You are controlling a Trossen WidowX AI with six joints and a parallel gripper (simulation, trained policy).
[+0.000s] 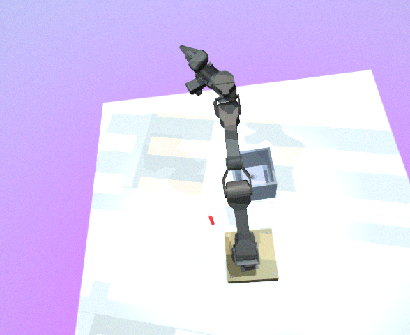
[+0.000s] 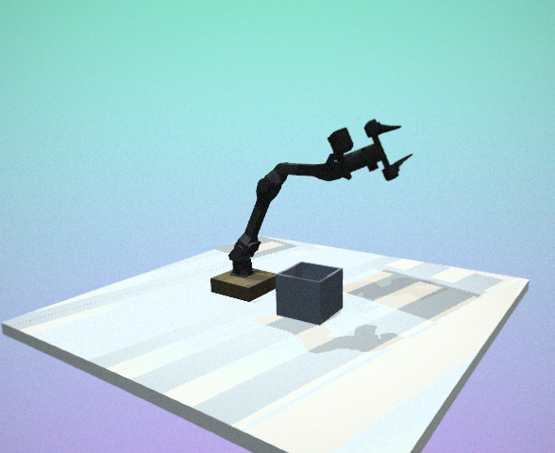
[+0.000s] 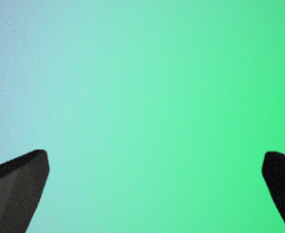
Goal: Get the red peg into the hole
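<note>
The red peg is 500 mm below my gripper tip, 390 mm behind it and 50 mm to the left of it. Also, from my gripper tip: pale plate: 500 mm below, 260 mm behind, 150 mm to the right.
</note>
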